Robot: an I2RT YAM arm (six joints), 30 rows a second.
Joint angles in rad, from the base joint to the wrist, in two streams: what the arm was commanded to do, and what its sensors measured. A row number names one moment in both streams.
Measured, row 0: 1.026, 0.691, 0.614, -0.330, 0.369, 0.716
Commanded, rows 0 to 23: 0.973, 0.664, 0.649, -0.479, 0.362, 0.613; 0.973, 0.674, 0.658, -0.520, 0.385, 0.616; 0.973, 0.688, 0.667, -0.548, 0.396, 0.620; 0.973, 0.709, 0.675, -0.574, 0.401, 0.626; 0.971, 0.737, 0.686, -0.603, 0.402, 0.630; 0.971, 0.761, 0.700, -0.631, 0.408, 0.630; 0.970, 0.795, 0.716, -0.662, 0.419, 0.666; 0.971, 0.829, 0.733, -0.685, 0.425, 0.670; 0.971, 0.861, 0.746, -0.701, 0.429, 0.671; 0.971, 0.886, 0.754, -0.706, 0.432, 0.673; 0.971, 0.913, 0.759, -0.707, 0.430, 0.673; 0.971, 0.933, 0.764, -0.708, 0.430, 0.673; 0.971, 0.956, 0.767, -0.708, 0.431, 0.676; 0.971, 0.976, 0.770, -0.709, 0.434, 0.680; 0.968, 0.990, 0.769, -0.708, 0.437, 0.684; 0.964, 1.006, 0.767, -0.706, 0.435, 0.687; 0.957, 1.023, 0.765, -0.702, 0.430, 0.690; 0.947, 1.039, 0.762, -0.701, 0.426, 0.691; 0.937, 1.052, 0.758, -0.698, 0.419, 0.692; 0.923, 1.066, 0.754, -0.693, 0.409, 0.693; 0.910, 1.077, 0.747, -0.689, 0.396, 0.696; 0.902, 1.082, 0.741, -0.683, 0.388, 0.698; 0.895, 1.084, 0.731, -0.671, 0.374, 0.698; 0.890, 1.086, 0.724, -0.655, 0.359, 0.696
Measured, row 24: 0.906, 1.083, 0.736, -0.662, 0.389, 0.684
